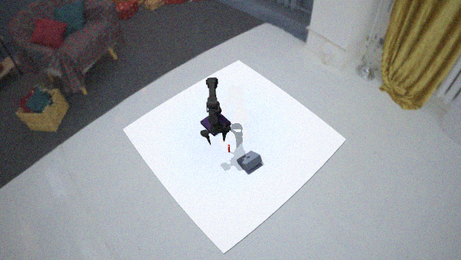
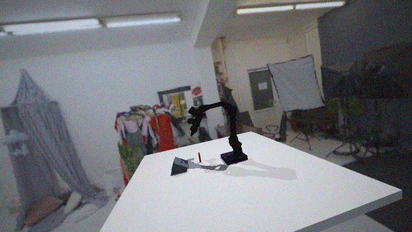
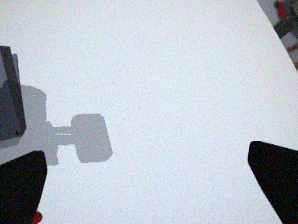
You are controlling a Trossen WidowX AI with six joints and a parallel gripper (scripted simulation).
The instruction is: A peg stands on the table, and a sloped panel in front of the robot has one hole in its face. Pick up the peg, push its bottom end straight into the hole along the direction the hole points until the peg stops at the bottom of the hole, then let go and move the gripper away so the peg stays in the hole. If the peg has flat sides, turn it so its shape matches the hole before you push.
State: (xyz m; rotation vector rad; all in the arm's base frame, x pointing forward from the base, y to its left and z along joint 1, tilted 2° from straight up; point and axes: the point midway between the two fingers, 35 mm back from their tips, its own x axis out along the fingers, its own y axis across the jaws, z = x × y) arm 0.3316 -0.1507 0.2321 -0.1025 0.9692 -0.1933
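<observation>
Right now my gripper tip is 17 cm above the red peg, 10 cm to the right of it and 4 cm past it. Also, from my gripper tip: sloped panel (19 cm below, 18 cm to the left, 11 cm ahead).
</observation>
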